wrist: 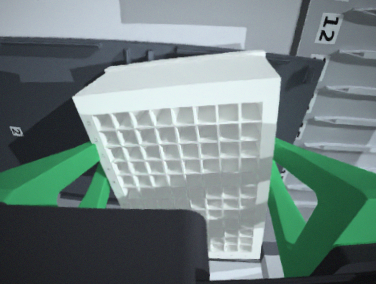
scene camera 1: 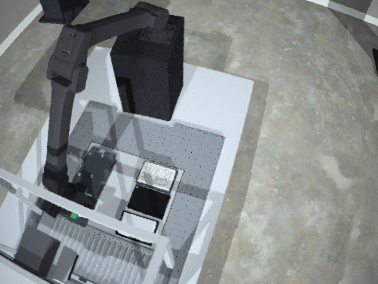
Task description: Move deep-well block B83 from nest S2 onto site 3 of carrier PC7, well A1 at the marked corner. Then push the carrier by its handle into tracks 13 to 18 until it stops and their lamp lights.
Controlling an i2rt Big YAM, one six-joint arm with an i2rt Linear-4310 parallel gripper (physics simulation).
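My gripper [scene camera 1: 76, 201] [wrist: 187, 141] is shut on the white deep-well block [wrist: 185, 135], with a green finger on each long side. In the wrist view the block's wells face the camera and it looks slightly turned against the dark carrier [wrist: 37, 102] behind it; the gap below it cannot be judged. A label "2" shows on the carrier at the left. In the scene view the carrier [scene camera 1: 96, 172] lies right of the gripper, whose arm and a pale bar hide the block. The ribbed track deck [scene camera 1: 102, 247] [wrist: 345, 107] carries a "12" label in the wrist view. Well A1 and a lit lamp cannot be made out.
Right of the carrier stand a white plate [scene camera 1: 156, 175] with wells, a black nest [scene camera 1: 148, 200] and another white plate [scene camera 1: 137, 226]. A pale bar [scene camera 1: 107, 217] crosses above the deck. A tall black box [scene camera 1: 150, 75] stands behind the perforated board [scene camera 1: 200, 150].
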